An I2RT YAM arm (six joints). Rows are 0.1 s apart.
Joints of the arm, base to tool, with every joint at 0 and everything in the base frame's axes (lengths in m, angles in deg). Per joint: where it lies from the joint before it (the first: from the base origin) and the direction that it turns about. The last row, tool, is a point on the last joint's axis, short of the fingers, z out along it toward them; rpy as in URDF.
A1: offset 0 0 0.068 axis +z
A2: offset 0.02 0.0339 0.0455 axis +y
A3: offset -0.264 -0.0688 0 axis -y
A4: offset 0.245 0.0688 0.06 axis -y
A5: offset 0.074 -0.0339 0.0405 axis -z
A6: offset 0.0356 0 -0.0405 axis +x
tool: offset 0 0 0 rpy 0 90 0
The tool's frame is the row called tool.
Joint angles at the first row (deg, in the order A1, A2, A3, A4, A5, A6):
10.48 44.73 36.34 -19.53 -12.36 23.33
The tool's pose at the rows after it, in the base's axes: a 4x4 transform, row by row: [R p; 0 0 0 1], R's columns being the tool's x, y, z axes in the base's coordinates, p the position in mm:
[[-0.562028 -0.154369 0.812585 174.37], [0.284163 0.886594 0.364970 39.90], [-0.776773 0.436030 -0.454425 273.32], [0 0 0 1]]
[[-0.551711 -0.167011 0.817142 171.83], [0.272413 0.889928 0.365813 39.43], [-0.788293 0.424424 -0.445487 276.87], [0 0 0 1]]
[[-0.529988 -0.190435 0.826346 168.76], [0.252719 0.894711 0.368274 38.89], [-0.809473 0.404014 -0.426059 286.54], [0 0 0 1]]
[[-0.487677 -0.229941 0.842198 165.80], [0.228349 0.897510 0.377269 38.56], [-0.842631 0.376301 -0.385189 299.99], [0 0 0 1]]
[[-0.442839 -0.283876 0.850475 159.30], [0.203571 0.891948 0.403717 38.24], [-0.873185 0.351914 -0.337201 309.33], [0 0 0 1]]
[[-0.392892 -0.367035 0.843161 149.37], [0.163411 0.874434 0.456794 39.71], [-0.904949 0.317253 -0.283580 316.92], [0 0 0 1]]
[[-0.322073 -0.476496 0.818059 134.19], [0.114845 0.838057 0.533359 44.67], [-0.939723 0.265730 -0.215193 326.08], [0 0 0 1]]
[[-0.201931 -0.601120 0.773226 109.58], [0.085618 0.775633 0.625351 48.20], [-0.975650 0.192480 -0.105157 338.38], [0 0 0 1]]
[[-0.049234 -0.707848 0.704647 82.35], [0.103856 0.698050 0.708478 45.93], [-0.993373 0.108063 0.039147 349.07], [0 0 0 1]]
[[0.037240 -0.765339 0.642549 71.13], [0.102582 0.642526 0.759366 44.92], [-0.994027 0.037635 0.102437 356.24], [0 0 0 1]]
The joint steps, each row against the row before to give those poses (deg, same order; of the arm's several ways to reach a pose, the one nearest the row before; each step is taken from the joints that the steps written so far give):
0.00 -0.31 0.15 -0.24 0.18 -0.35
0.00 -0.78 0.39 -0.59 0.00 -0.85
0.00 -0.86 1.53 -1.11 -0.05 -1.46
0.00 -0.87 1.88 -0.16 -0.35 -1.95
0.00 -1.90 0.62 0.40 -1.44 -1.90
0.63 -2.64 0.04 0.43 -2.58 -2.56
2.63 -3.59 0.04 0.44 -2.30 -2.80
3.80 -5.75 -0.13 1.05 -2.40 -2.66
2.34 -6.75 -0.94 3.15 -3.95 -1.53
0.46 -2.10 0.22 1.94 -4.01 -1.79

